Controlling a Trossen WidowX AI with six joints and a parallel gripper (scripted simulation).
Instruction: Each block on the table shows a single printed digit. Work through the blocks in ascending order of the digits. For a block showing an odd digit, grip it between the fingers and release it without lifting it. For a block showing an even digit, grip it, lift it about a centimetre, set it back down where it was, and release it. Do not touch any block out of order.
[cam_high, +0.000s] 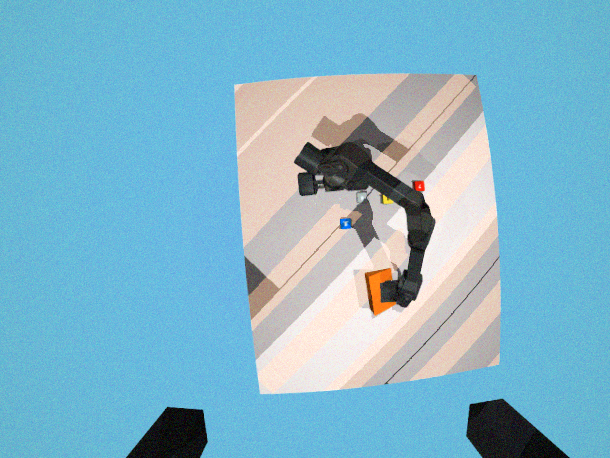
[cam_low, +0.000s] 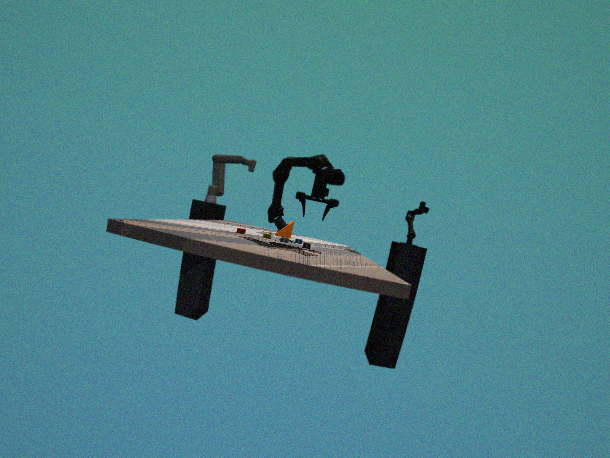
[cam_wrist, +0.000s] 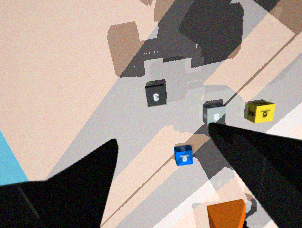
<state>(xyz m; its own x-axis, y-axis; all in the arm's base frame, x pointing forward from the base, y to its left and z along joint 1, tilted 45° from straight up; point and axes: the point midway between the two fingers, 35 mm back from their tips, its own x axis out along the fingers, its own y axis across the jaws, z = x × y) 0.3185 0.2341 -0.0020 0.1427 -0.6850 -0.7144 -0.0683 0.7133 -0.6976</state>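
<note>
Now: gripper tip 120 mm above the dark block and 10 mm short of it. Also, from my gripper tip: yellow block (190 mm to the right, 120 mm below, 40 mm behind); then blue block (120 mm below, 110 mm behind, 50 mm to the right); then red block (300 mm to the right, 120 mm below).
</note>
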